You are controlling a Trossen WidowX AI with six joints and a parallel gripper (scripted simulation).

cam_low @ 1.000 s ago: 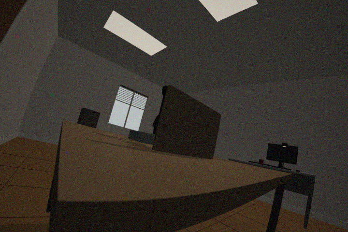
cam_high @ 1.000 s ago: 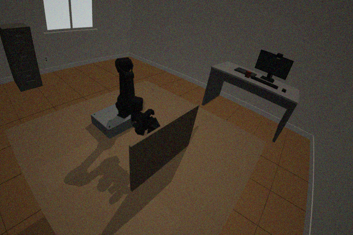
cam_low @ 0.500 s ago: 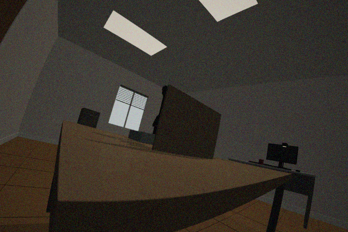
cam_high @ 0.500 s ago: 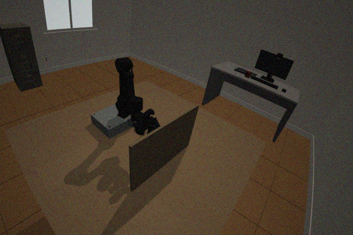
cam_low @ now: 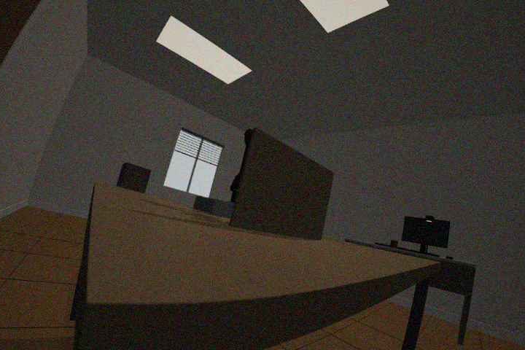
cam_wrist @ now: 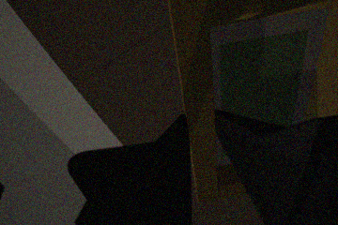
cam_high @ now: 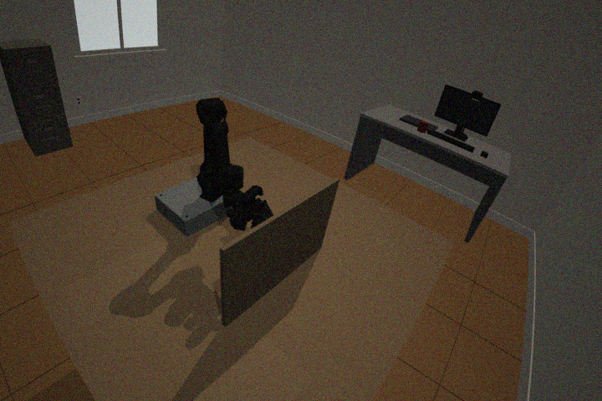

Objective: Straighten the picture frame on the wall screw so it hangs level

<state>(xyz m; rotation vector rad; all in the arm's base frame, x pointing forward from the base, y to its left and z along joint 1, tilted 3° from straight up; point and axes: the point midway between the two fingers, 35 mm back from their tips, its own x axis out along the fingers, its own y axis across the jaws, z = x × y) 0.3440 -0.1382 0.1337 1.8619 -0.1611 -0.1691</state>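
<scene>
Right now my gripper tip is 5 cm above the picture frame, 2 cm to the right of it and 1 cm short of it. From my gripper tip the other things lie so: wall panel 7 cm below, 2 cm ahead.
</scene>
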